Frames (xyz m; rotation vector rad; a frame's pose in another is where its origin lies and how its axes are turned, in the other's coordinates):
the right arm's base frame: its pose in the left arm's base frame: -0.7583 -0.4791 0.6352 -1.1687 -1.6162 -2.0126
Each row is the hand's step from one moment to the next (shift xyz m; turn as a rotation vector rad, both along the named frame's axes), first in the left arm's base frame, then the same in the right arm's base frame.
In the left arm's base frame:
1: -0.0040 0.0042 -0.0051 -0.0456 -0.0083 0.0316
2: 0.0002 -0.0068 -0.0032 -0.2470 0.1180 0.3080
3: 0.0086 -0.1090 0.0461 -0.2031 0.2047 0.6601
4: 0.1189 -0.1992 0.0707 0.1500 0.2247 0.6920
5: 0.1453 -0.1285 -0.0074 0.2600 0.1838 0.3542
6: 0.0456 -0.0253 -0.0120 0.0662 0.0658 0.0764
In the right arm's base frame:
1: -0.0003 -0.0074 0.0021 0.0498 -0.0071 -0.0248
2: -0.0042 0.0002 -0.0063 0.4116 0.0010 0.0195
3: 0.0024 0.0711 -0.0950 0.6679 0.2377 0.1279
4: -0.0697 0.1906 -0.1328 0.4774 0.4908 0.2882
5: -0.1271 0.1339 -0.0600 0.1474 0.3530 0.2837
6: -0.0434 0.0308 -0.0054 0.0319 0.0747 0.0892

